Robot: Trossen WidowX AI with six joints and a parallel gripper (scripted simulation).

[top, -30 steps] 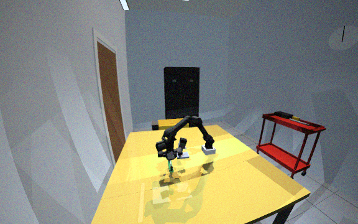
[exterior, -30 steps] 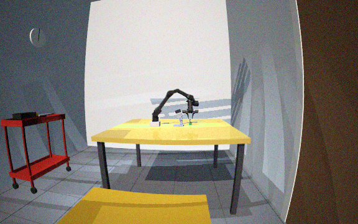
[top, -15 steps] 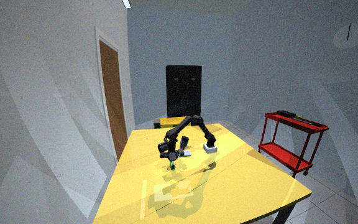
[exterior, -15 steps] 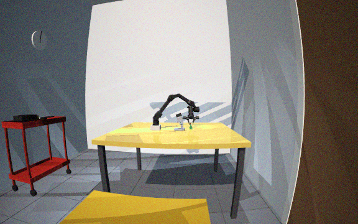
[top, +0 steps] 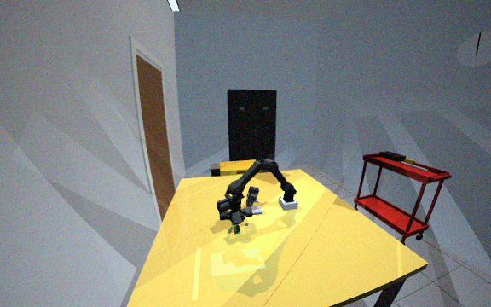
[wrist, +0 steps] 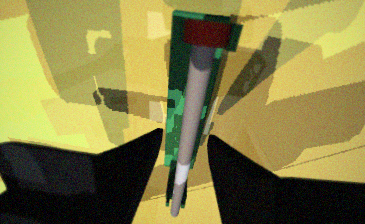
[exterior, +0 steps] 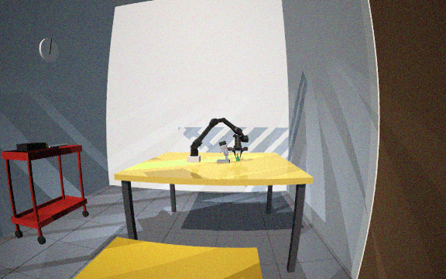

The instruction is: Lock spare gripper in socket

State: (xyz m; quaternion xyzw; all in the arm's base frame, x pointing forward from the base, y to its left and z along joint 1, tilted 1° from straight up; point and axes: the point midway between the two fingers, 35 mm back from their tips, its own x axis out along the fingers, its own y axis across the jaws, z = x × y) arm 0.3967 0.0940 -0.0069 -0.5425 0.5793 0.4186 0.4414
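Now: the green bracket 10 mm to the left of my gripper tip and 10 mm above it. The rest, counted from my gripper tip: spare gripper: 130 mm behind, 110 mm above, 100 mm to the right; then mount: 130 mm behind, 100 mm to the right, 40 mm above.
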